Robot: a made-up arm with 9 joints. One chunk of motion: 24 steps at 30 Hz.
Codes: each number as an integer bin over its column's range. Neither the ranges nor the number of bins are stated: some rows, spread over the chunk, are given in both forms.
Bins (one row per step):
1: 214 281 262 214 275 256 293 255 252
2: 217 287 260 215 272 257 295 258 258
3: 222 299 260 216 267 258 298 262 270
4: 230 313 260 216 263 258 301 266 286
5: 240 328 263 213 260 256 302 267 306
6: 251 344 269 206 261 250 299 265 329
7: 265 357 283 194 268 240 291 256 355
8: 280 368 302 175 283 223 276 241 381
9: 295 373 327 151 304 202 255 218 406
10: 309 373 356 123 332 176 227 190 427
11: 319 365 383 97 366 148 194 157 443
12: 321 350 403 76 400 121 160 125 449
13: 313 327 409 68 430 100 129 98 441
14: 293 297 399 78 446 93 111 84 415
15: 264 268 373 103 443 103 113 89 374
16: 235 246 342 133 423 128 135 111 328
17: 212 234 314 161 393 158 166 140 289
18: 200 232 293 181 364 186 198 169 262
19: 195 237 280 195 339 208 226 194 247
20: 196 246 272 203 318 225 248 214 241
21: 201 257 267 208 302 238 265 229 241
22: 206 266 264 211 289 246 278 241 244
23: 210 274 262 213 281 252 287 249 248
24: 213 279 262 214 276 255 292 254 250
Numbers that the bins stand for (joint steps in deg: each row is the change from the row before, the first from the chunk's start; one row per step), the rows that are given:
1: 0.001 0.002 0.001 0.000 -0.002 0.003 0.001 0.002 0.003
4: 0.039 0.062 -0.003 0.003 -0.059 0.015 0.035 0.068 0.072
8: 0.158 0.164 0.066 -0.057 0.037 -0.195 -0.070 -0.082 0.265
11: 0.252 0.159 0.200 -0.170 0.435 -0.644 -0.411 -0.583 0.392
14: 0.190 0.032 0.226 -0.197 0.818 -0.973 -0.757 -1.019 0.335
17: -0.004 -0.085 0.086 -0.077 0.564 -0.584 -0.528 -0.684 0.078
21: -0.030 -0.042 0.009 -0.009 0.128 -0.105 -0.115 -0.153 -0.020
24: -0.001 -0.001 0.001 0.000 0.003 -0.003 -0.003 -0.004 -0.001
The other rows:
2: 0.008 0.014 -0.003 0.001 -0.016 0.009 0.010 0.020 0.015
3: 0.020 0.036 -0.003 0.003 -0.040 0.015 0.022 0.044 0.040
5: 0.063 0.090 0.002 -0.002 -0.073 0.003 0.039 0.074 0.113
6: 0.089 0.120 0.012 -0.012 -0.069 -0.033 0.026 0.062 0.160
7: 0.123 0.144 0.035 -0.029 -0.035 -0.093 -0.007 0.008 0.213
9: 0.194 0.173 0.108 -0.091 0.138 -0.320 -0.157 -0.219 0.316
10: 0.228 0.173 0.155 -0.132 0.272 -0.476 -0.274 -0.386 0.359
12: 0.256 0.131 0.232 -0.200 0.598 -0.805 -0.553 -0.774 0.404
13: 0.237 0.088 0.242 -0.212 0.742 -0.931 -0.682 -0.935 0.388
15: 0.120 -0.022 0.183 -0.161 0.804 -0.913 -0.749 -0.989 0.251
16: 0.051 -0.063 0.132 -0.117 0.708 -0.764 -0.657 -0.857 0.158
18: -0.033 -0.089 0.052 -0.048 0.425 -0.416 -0.395 -0.511 0.023
19: -0.044 -0.079 0.030 -0.028 0.305 -0.284 -0.278 -0.362 -0.007
20: -0.042 -0.063 0.017 -0.016 0.205 -0.183 -0.186 -0.243 -0.020
22: -0.018 -0.025 0.004 -0.004 0.066 -0.057 -0.061 -0.082 -0.013
23: -0.009 -0.011 0.001 -0.002 0.027 -0.021 -0.024 -0.034 -0.005

